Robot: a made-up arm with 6 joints.
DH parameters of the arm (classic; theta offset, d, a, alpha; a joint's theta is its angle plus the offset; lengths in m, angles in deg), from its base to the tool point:
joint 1: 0 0.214 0 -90
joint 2: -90 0 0.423 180
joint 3: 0 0 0 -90
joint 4: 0 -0.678 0 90
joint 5: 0 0.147 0 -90
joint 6: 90 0 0 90
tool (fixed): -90 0 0 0
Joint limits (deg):
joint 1: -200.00..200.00
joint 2: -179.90..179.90
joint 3: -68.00..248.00
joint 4: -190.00..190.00
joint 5: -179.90..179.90
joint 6: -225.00..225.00
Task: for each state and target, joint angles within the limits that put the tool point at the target. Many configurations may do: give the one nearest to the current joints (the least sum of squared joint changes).
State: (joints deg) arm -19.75 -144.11 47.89 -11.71 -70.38 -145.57
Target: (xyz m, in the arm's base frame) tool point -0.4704 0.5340 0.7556
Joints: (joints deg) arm -59.73 -100.50 18.52 -21.22 -70.38 -145.57
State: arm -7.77 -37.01 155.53 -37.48 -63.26 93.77
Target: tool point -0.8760 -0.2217 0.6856
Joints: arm 6.80 -31.54 146.66 -37.63 -63.26 93.77
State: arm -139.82 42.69 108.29 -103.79 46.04 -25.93
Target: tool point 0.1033 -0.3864 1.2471
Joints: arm -85.99 29.24 114.10 -121.16 46.04 -25.93
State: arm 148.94 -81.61 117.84 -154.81 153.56 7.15
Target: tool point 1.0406 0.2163 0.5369
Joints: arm 198.42 -68.91 103.31 -147.23 153.56 7.15
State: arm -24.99 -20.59 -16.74 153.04 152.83 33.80
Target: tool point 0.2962 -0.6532 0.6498
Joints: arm -75.21 3.25 -2.80 144.50 152.83 33.80
